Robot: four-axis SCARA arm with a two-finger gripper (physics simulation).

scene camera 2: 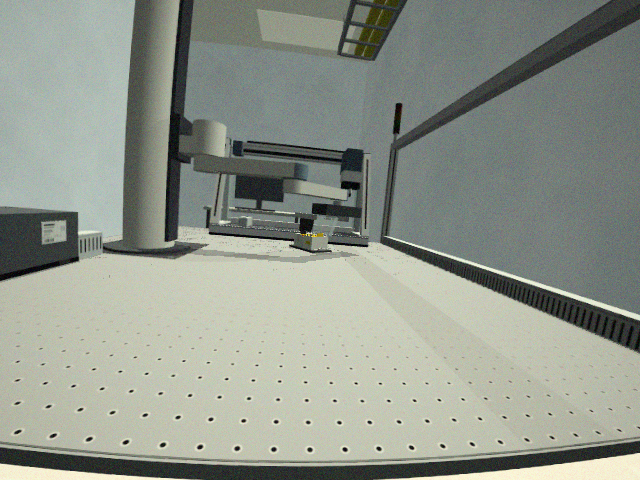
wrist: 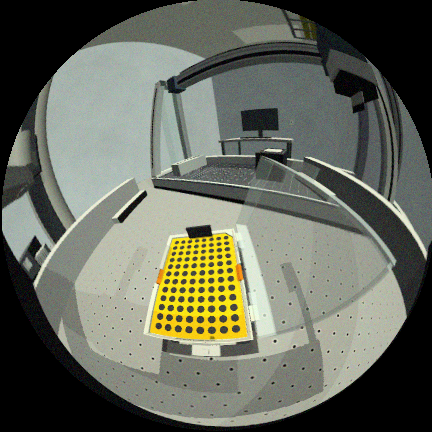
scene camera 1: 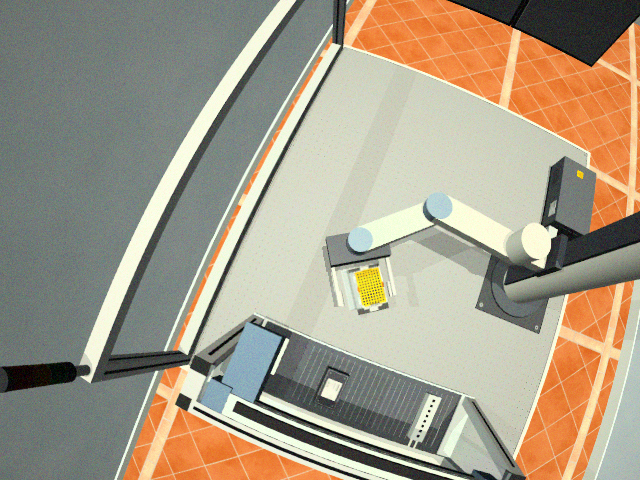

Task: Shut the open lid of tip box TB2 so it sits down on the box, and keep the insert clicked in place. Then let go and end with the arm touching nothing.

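Places are measured from the arm's base along level axes (x left, y back, z up), in millimetres.
Pixels of known places: gripper, fingertip midpoint: (wrist: 217,171) (scene camera 1: 367,301); arm's base, link origin: (scene camera 2: 149,250) (scene camera 1: 517,284).
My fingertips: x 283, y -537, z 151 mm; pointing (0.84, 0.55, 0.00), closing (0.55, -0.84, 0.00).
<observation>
Ahead of a thing's pixels: the offset from my fingertips to its top centre. "*": to the spot under its first point.
Tip box TB2 {dx -56, dy -1, dz -72 mm} (scene camera 1: 373,308) (scene camera 2: 316,243) (wrist: 153,306) is a white-rimmed box on the perforated table. Its yellow insert {dx -56, dy -1, dz -64 mm} (scene camera 1: 370,286) (wrist: 200,285) looks flat and level inside the rim, with orange clips at both sides. The clear lid {dx -17, dy -56, dz +16 mm} (scene camera 1: 349,290) (wrist: 258,295) stands open, tilted up and outward from the box's right long side in the wrist view. My gripper (scene camera 1: 364,285) (wrist: 217,171) is open and empty, its wide fingers on either side of box and lid. The lid's upper edge overlaps the right finger in the wrist view; whether they touch I cannot tell.
A black block {* dx -11, dy +29, dz -71 mm} (wrist: 199,231) stands at the box's far end. A framed unit with a dark slotted deck (scene camera 1: 305,356) (wrist: 215,173) stands beyond the box. A dark cabinet {* dx -657, dy +631, dz -23 mm} (scene camera 1: 571,198) (scene camera 2: 36,240) stands near the arm's column (scene camera 2: 150,129). A low rail {* dx -546, dy -467, dz -120 mm} (scene camera 2: 496,284) runs along one table edge.
</observation>
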